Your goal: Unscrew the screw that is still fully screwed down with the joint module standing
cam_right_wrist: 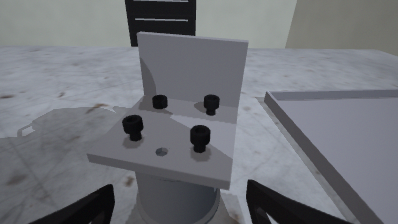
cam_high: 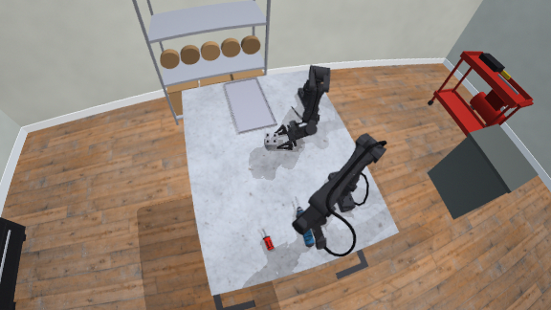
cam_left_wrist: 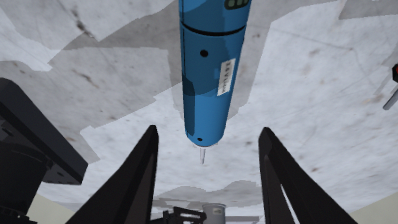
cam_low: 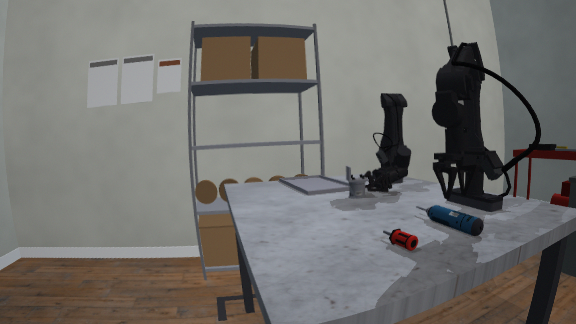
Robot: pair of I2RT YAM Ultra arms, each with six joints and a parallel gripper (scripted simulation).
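My right gripper is now 3 cm short of the joint module and 1 cm to the right of it. From my right hand the other things lie so: screw (5 cm ahead, 2 cm to the left, 3 cm above); then grey bracket (3 cm ahead, 4 cm above); then bit (3 cm behind, 33 cm to the left, 1 cm below).
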